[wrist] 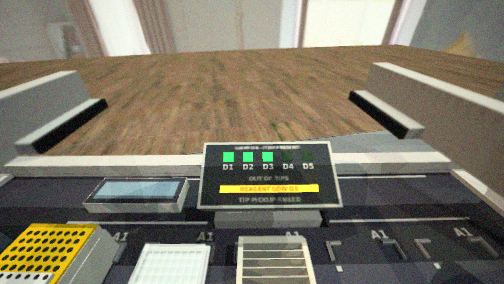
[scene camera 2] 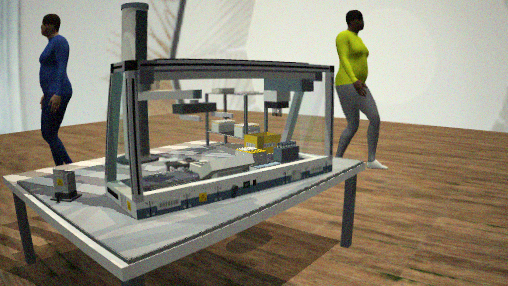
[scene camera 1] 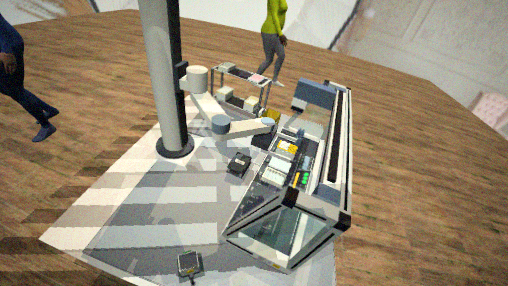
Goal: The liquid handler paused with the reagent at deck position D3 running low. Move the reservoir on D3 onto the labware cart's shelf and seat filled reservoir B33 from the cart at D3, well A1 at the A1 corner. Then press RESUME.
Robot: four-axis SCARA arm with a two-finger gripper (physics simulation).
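Places are measured from the arm's base along level axes (x left, y back, z up), in metres.
Pixels of known places: gripper, between the fingertips: [wrist: 229,84] [scene camera 2: 216,117] [scene camera 1: 293,150]; arm's base, origin of its link: [scene camera 1: 175,145].
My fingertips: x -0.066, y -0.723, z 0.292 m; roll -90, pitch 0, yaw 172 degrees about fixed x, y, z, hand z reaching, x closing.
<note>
For each thing: its top centre in the pictures, then the offset to it from my fingertips. "spot": a spot on its surface instead.
- pale reservoir, centre of its top: [scene camera 2: 205,164] [scene camera 1: 274,175] dx -0.027, dy +0.046, dz -0.197 m
- deck display, a spot on its surface: [wrist: 270,175] [scene camera 1: 298,182] spot: dx -0.055, dy -0.085, dz -0.163 m
- labware cart, centre of its top: [scene camera 2: 234,92] [scene camera 1: 241,73] dx +0.622, dy +0.465, dz +0.076 m
- yellow tip rack, centre of its top: [wrist: 8,281] [scene camera 2: 250,149] [scene camera 1: 287,146] dx +0.217, dy +0.000, dz -0.164 m
- white plate, centre of its top: [scene camera 1: 280,163] dx +0.095, dy +0.023, dz -0.214 m
- yellow waste bin, centre of its top: [scene camera 2: 262,134] [scene camera 1: 271,114] dx +0.514, dy +0.165, dz -0.144 m
- pipetting head, a spot on its surface: [scene camera 1: 315,94] spot: dx +0.366, dy -0.067, dz +0.164 m
- black device, centre of its top: [scene camera 2: 182,160] [scene camera 1: 240,161] dx +0.029, dy +0.266, dz -0.224 m
- small screen unit, centre of its top: [scene camera 2: 62,166] [scene camera 1: 187,258] dx -0.566, dy +0.302, dz -0.152 m
My gripper [scene camera 1: 275,140] [scene camera 2: 206,117] [wrist: 229,84] is open and empty, high beside the liquid handler's deck. The pale reservoir [scene camera 1: 273,175] [wrist: 274,260] with crosswise troughs sits at D3, third from the left in the wrist view; its near end is cut off. The deck display [scene camera 1: 301,179] [wrist: 270,175] has D1, D2 and D3 lit green and a yellow reagent-low bar. The labware cart [scene camera 1: 242,74] [scene camera 2: 246,120] carries two pale boxes on its lower shelf, a left one [scene camera 1: 224,93] and a right one [scene camera 1: 251,104]. Their labels, B33 and RESUME are unreadable.
A yellow tip rack [scene camera 1: 287,146] [wrist: 50,245] and white plate [scene camera 1: 279,164] [wrist: 170,265] sit left of D3. A yellow waste bin [scene camera 1: 271,115] [scene camera 2: 262,141], pipetting head [scene camera 1: 315,94], black device [scene camera 1: 240,163] and small screen unit [scene camera 1: 190,263] stand around. Frame posts enclose the deck.
</note>
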